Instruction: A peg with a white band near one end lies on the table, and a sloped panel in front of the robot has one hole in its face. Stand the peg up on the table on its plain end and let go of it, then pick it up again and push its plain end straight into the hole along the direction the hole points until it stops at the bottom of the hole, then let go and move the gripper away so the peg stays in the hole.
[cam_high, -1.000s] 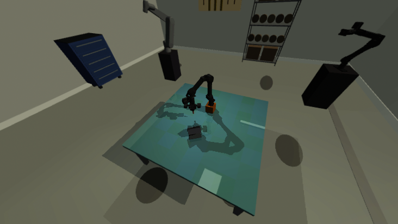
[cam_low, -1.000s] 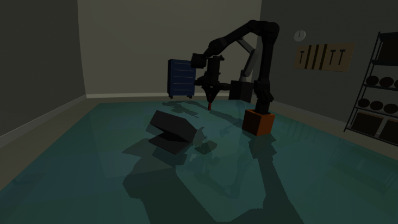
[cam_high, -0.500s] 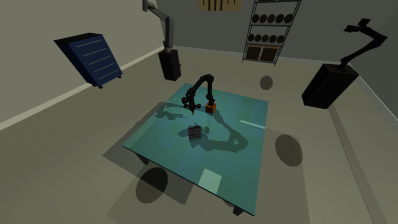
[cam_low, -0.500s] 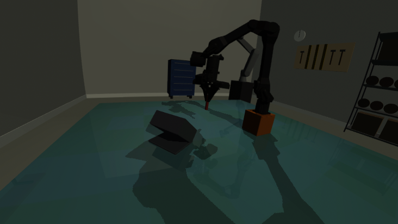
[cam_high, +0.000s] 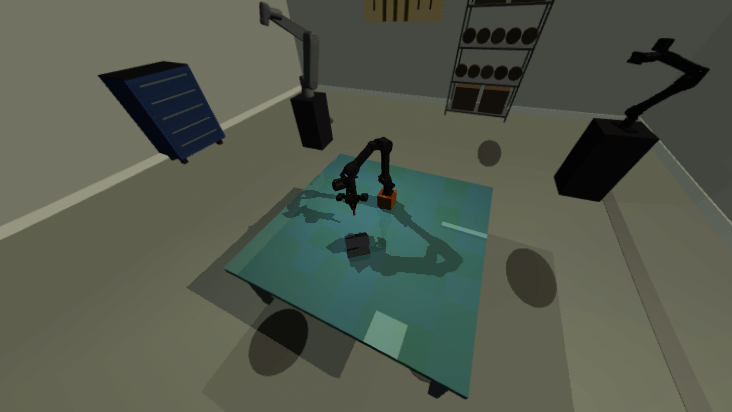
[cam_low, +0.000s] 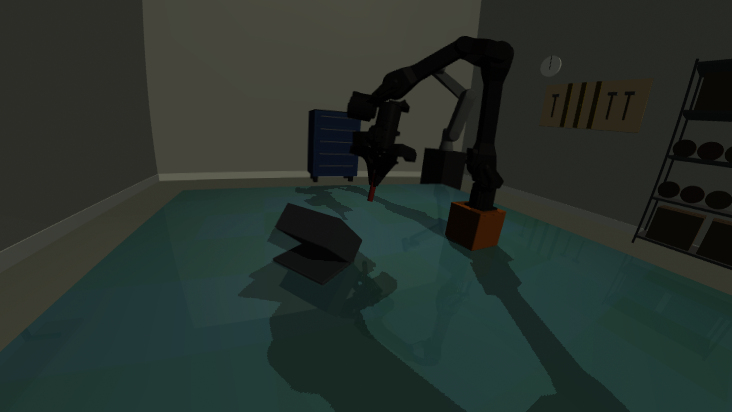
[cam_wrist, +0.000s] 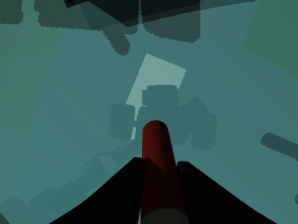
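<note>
My gripper tip is 16 cm short of the dark sloped panel, 8 cm to the right of it and 7 cm above it. Also, from my gripper tip: red peg: 2 cm above.
</note>
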